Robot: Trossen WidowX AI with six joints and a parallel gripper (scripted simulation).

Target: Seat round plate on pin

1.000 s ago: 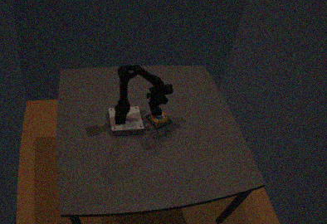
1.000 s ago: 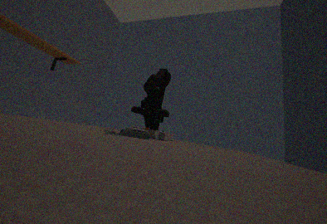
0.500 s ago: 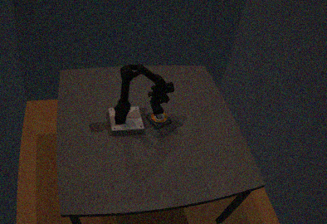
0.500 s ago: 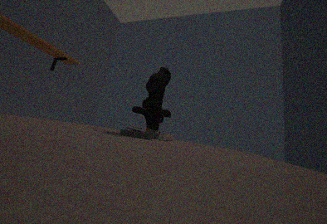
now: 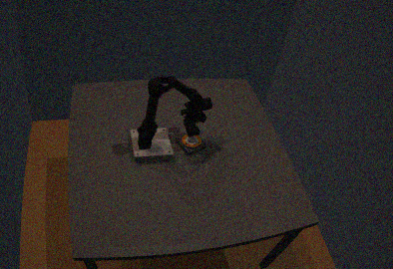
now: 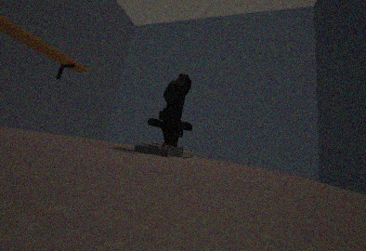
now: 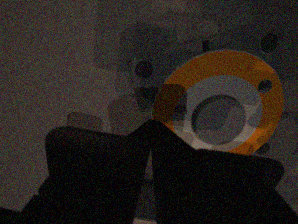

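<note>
The round plate is 1 cm ahead of my gripper tip, 3 cm to the right of it and 1 cm below it. From my gripper tip the other things lie so: base (1 cm ahead, 5 cm to the right, 2 cm below).
</note>
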